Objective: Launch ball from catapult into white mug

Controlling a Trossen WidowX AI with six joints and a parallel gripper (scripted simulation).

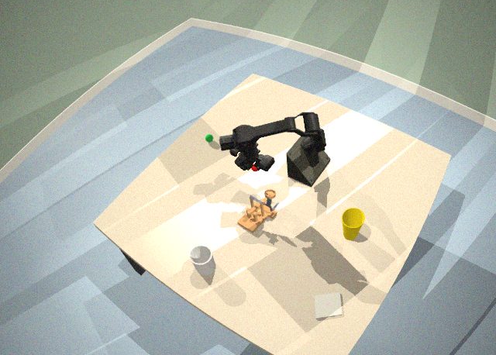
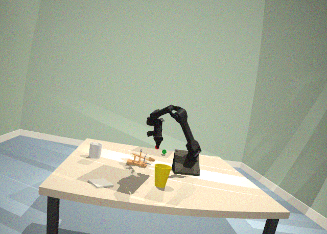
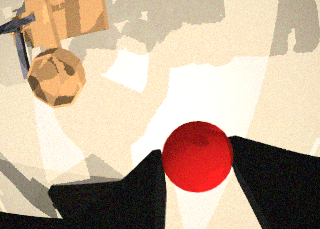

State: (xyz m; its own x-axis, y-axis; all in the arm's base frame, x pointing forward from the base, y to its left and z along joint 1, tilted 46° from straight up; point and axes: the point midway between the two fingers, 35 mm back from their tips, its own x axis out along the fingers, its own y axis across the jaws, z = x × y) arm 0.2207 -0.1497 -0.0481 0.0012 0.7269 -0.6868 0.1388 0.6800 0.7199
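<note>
My gripper tip is now 110 mm short of the wooden catapult, 100 mm to the right of it and 70 mm above it. Round my gripper tip: white mug (450 mm ahead, 10 mm to the left, 90 mm below); then green ball (160 mm behind, 360 mm to the right, 100 mm below); then red ball (10 mm above).
</note>
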